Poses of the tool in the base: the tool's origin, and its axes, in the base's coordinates. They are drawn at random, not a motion.
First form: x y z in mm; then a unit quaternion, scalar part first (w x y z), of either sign.
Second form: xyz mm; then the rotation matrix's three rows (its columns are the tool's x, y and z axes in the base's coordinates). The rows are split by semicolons. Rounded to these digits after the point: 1 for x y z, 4 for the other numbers.
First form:
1: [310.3 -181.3 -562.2 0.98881 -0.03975 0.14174 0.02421]
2: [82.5 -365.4 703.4 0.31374 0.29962 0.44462 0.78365]
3: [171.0 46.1 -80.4 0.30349 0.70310 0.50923 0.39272]
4: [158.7 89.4 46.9 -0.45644 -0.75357 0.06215 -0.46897]
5: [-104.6 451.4 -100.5 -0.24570 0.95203 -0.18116 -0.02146]
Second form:
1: 310.3 -181.3 -562.2; 0.9586 -0.0591 0.2784; 0.0366 0.9957 0.0855; -0.2822 -0.0717 0.9567
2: 82.5 -365.4 703.4; -0.6236 -0.2253 0.7486; 0.7582 -0.4078 0.5088; 0.1906 0.8849 0.4251
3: 171.0 46.1 -80.4; 0.1729 0.4777 0.8613; 0.9545 -0.2972 -0.0268; 0.2432 0.8267 -0.5073
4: 158.7 89.4 46.9; 0.5524 -0.5218 0.6501; 0.3344 -0.5756 -0.7462; 0.7635 0.6296 -0.1435
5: -104.6 451.4 -100.5; 0.9334 -0.3555 0.0482; -0.3344 -0.8136 0.4756; -0.1299 -0.4600 -0.8783
